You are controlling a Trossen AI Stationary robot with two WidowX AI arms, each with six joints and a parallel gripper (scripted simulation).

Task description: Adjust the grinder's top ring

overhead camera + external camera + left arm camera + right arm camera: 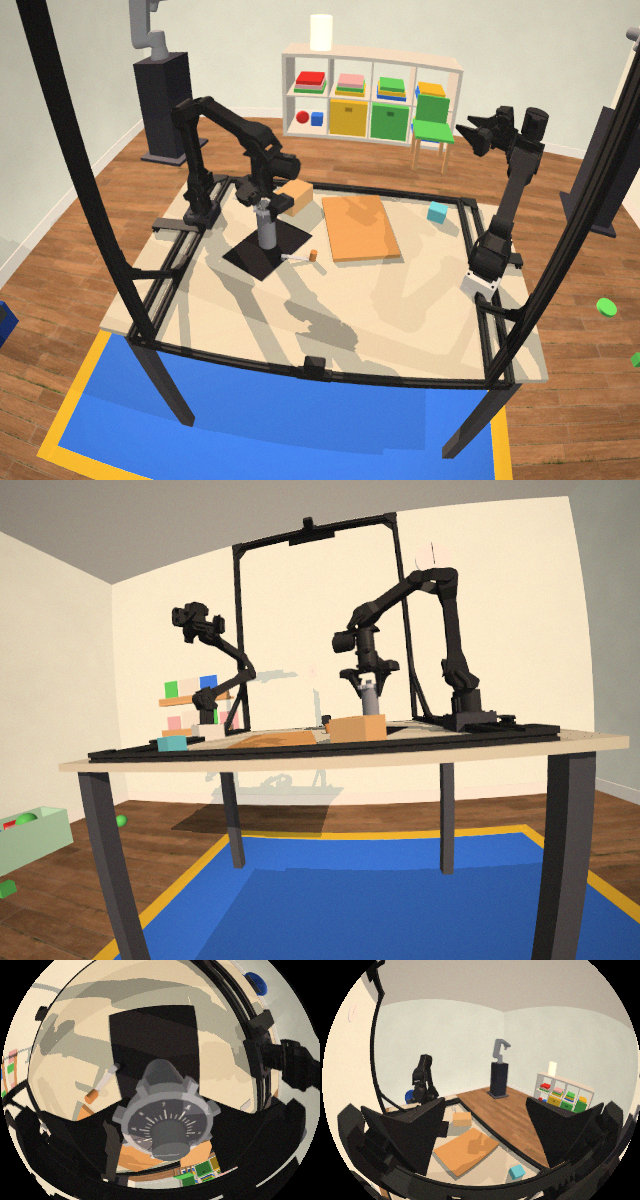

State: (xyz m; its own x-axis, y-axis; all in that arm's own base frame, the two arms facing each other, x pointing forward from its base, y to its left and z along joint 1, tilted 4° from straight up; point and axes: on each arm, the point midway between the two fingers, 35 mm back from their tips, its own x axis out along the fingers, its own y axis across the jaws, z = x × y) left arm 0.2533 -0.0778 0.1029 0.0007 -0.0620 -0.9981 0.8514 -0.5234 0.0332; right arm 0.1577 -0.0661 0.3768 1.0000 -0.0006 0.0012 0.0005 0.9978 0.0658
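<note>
My left hand is 30 mm above the hand grinder and 10 mm past it. From my left hand the other things lie so: cardboard box: 220 mm ahead, 110 mm below; black mat: 140 mm below, 10 mm behind; orange board: 230 mm to the right, 170 mm ahead, 130 mm below.
</note>
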